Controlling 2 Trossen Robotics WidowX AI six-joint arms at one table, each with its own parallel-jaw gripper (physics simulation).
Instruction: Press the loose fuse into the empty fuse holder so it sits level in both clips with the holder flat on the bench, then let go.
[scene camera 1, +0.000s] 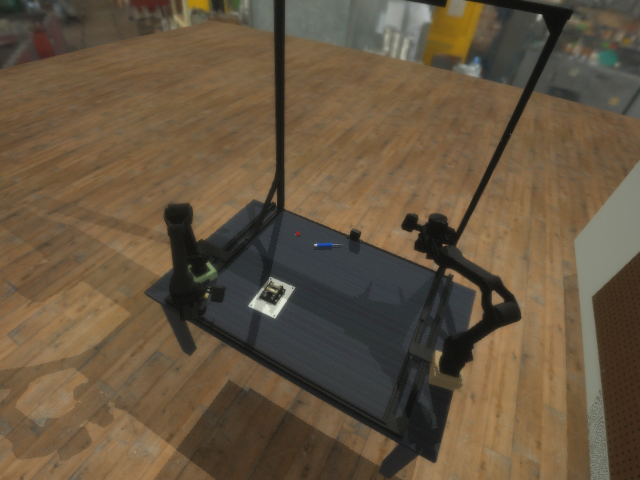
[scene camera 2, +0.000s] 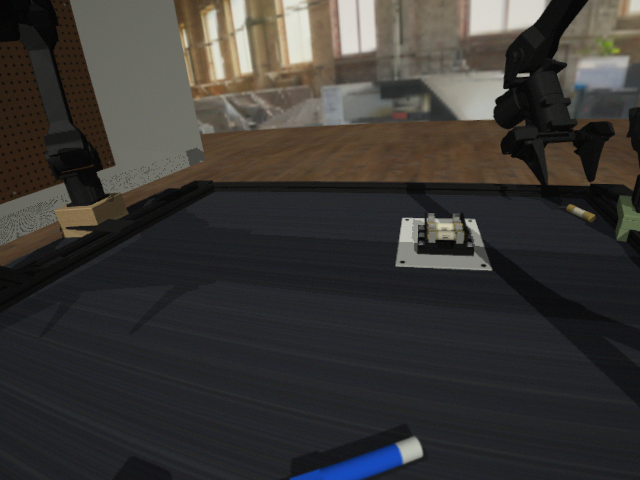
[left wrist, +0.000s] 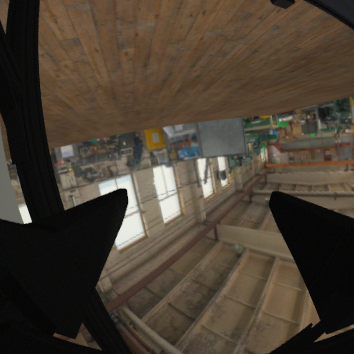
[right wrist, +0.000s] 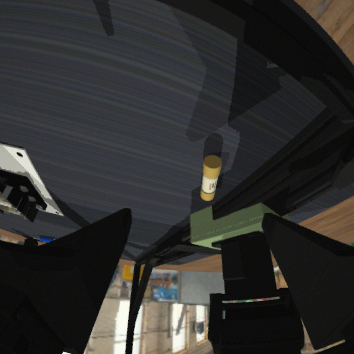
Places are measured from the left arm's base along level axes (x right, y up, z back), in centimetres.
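Pixels of known places: left gripper, fingertip midpoint: (scene camera 1: 425, 218) (left wrist: 200, 197); right gripper, fingertip midpoint: (scene camera 1: 207, 291) (scene camera 2: 568, 183) (right wrist: 198, 218); left arm's base, link origin: (scene camera 1: 449, 366) (scene camera 2: 88, 201); right arm's base, link origin: (scene camera 1: 200, 269) (right wrist: 244, 241).
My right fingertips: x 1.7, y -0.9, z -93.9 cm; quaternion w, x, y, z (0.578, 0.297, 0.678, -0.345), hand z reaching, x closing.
For each thing: its top centre in the pictures, then the offset to it from my right fingertips.
- loose fuse, top centre: (right wrist: 210, 186) (scene camera 2: 581, 209) (scene camera 1: 207, 291) dx +2.1, dy -3.9, dz -1.8 cm
- black fuse holder, top centre: (scene camera 2: 441, 219) (scene camera 1: 272, 291) dx +9.8, dy -1.8, dz +23.6 cm
- blue screwdriver, top centre: (scene camera 2: 318, 475) (scene camera 1: 328, 243) dx +46.7, dy -4.0, dz +37.5 cm
- small red object, top centre: (scene camera 1: 297, 233) dx +48.7, dy -4.5, dz +20.8 cm
The loose fuse (scene camera 1: 206, 295) (scene camera 2: 580, 212) (right wrist: 211, 178), white with gold caps, lies on its side on the dark bench beside the right arm's green base block. The black fuse holder (scene camera 1: 271, 293) (scene camera 2: 445, 249) sits on a white plate (scene camera 1: 271, 311) (scene camera 2: 443, 261) (right wrist: 11, 156); white-and-gold fuses show in its clips. The empty clips cannot be made out clearly. My right gripper (scene camera 2: 568, 180) (right wrist: 198, 218) is open and empty, raised above the bench near the loose fuse. My left gripper (left wrist: 200, 197) is open and empty, raised far from the holder and pointing away from the bench.
A blue screwdriver (scene camera 1: 324, 245) (scene camera 2: 361, 465), a small red object (scene camera 1: 297, 234) and a black block (scene camera 1: 355, 235) lie toward the bench's far side in scene camera 1. The green base block (scene camera 2: 626, 219) (right wrist: 230, 225) stands at the right arm. Frame posts (scene camera 1: 279, 103) rise from the bench.
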